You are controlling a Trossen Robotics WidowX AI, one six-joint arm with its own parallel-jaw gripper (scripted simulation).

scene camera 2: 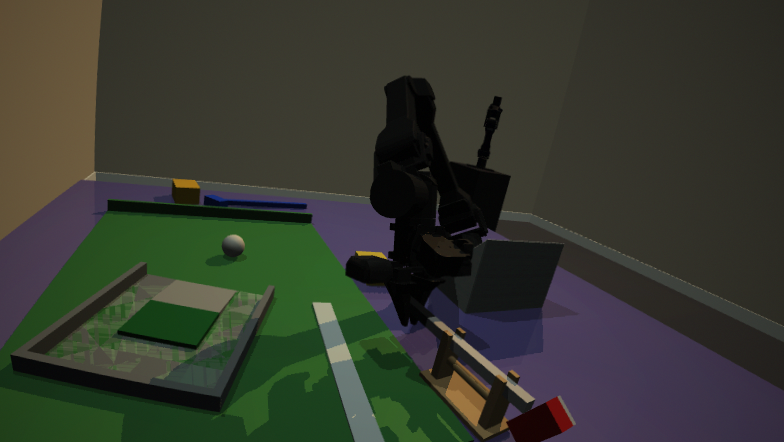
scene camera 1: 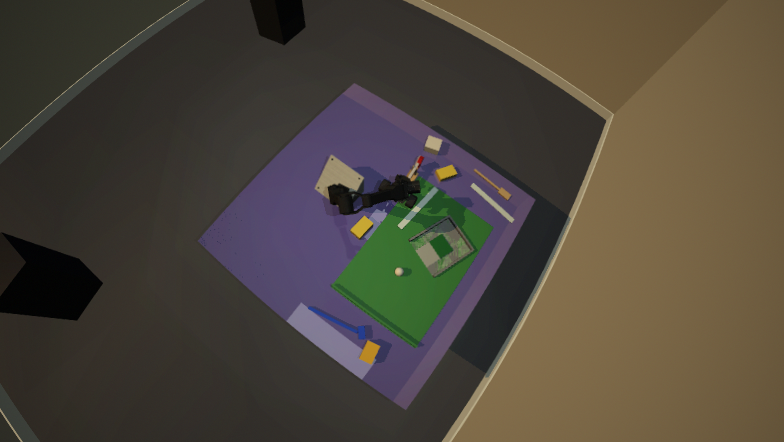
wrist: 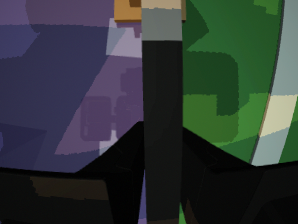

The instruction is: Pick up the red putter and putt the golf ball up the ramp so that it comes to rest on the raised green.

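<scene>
There is a green mat here, and I also see a red putter. My gripper carries the red putter, and the wrist view shows my gripper too.
</scene>
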